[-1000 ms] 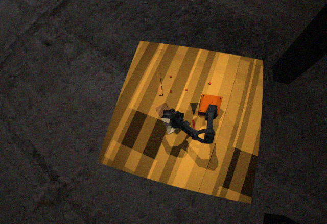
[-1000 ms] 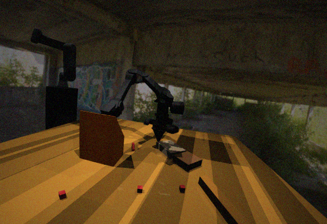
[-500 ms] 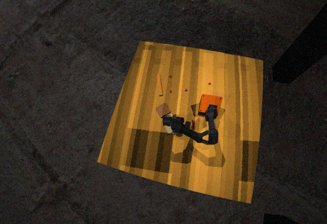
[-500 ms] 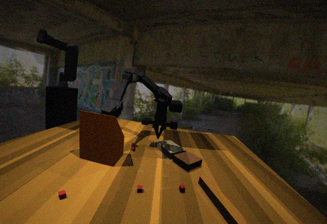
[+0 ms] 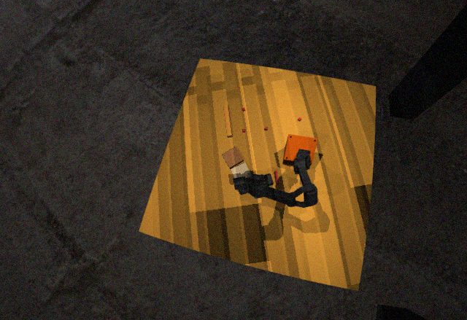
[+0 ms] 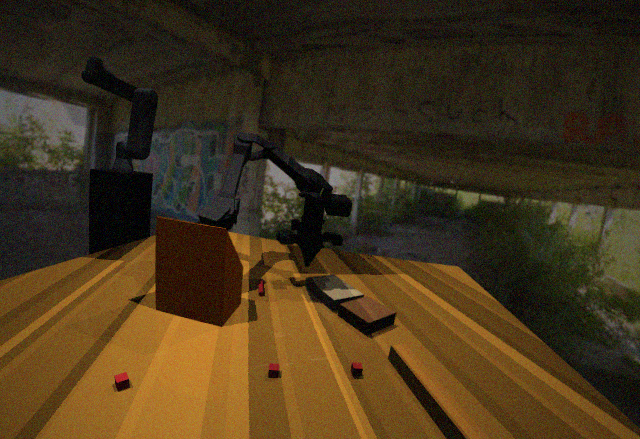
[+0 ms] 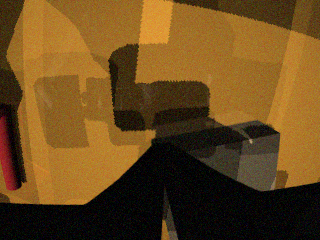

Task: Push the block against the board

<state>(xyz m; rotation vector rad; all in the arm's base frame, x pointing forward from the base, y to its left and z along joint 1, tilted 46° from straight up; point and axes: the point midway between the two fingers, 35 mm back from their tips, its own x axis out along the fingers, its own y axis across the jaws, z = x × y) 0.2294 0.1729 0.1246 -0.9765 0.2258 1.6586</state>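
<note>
My gripper tip is now 170 mm short of the flat brown square block, 150 mm to the left of it and 40 mm above it. The rest, counted from my gripper tip: red peg 110 mm behind, 80 mm to the right, 50 mm below.
</note>
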